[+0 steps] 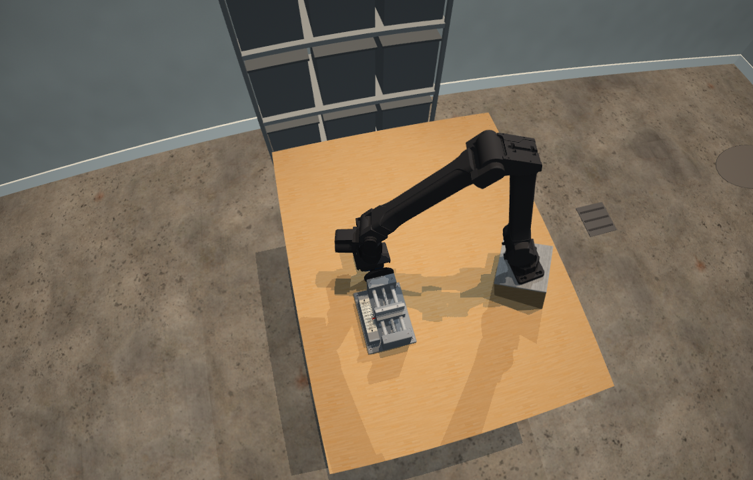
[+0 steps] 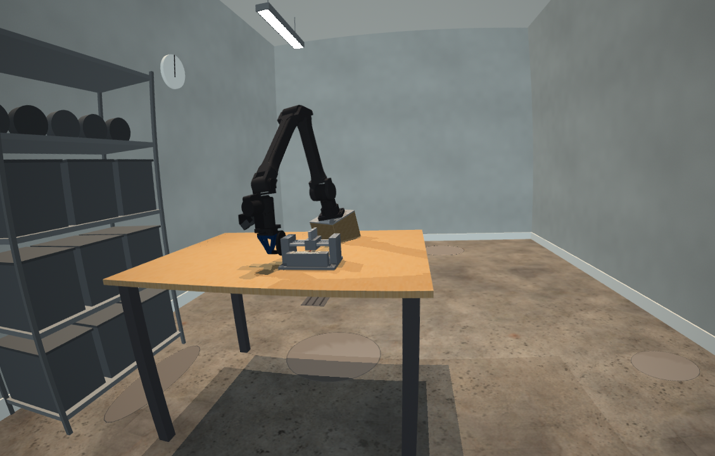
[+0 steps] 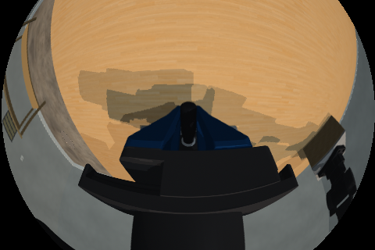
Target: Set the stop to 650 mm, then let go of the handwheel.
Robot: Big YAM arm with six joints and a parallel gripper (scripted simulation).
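Now: the handwheel handle 10 mm to the left of my hand. Also, from my hand: black handwheel: 30 mm to the left; grey stop fixture: 160 mm to the left, 40 mm above.
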